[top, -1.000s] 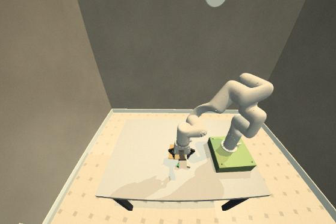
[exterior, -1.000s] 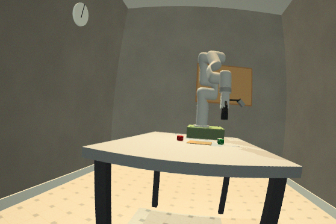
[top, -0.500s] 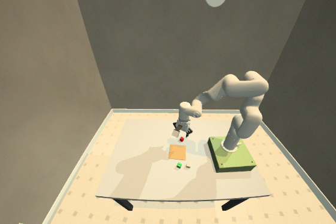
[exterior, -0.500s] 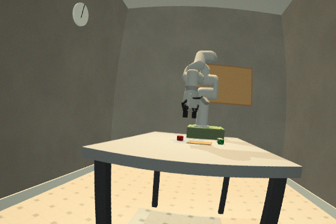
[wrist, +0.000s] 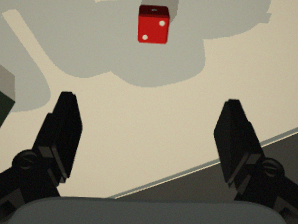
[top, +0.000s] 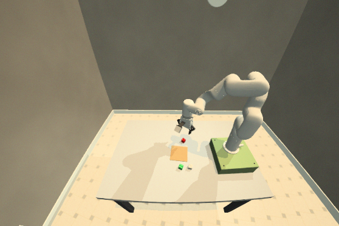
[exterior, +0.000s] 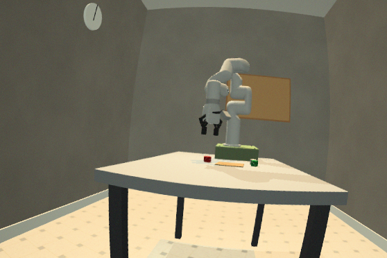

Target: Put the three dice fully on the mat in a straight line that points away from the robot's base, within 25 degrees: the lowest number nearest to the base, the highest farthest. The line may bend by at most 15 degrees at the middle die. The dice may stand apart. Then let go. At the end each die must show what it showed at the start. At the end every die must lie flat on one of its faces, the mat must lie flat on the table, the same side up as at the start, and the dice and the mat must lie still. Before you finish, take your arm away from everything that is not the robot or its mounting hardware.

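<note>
Now: the red die 14 cm below my hand. The rest, counted from my hand: green die (24 cm to the left, 14 cm below, 7 cm ahead); white die (25 cm to the left, 14 cm below); mat (15 cm below, 11 cm to the left, 6 cm ahead).
</note>
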